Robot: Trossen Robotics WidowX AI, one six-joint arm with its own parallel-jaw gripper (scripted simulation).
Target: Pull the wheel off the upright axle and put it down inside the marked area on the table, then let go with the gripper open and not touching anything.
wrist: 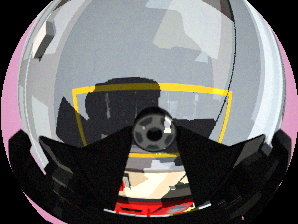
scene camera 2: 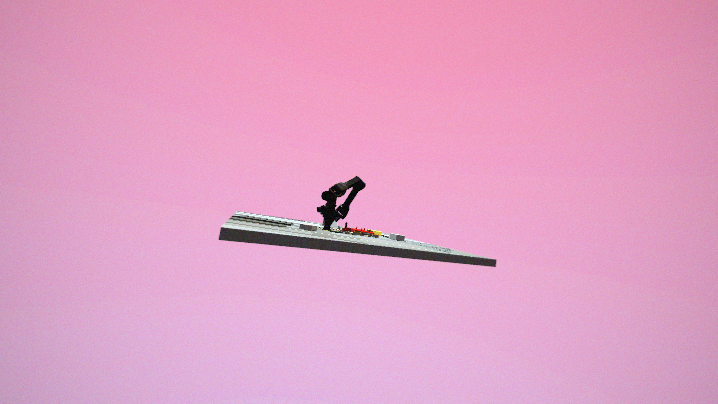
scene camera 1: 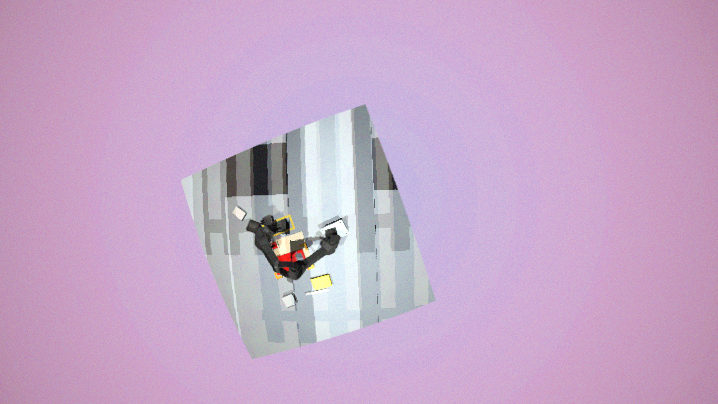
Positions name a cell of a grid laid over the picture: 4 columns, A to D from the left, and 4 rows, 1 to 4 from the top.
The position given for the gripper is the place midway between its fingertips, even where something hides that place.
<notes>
The gripper (wrist: C3) carries a wheel.
</notes>
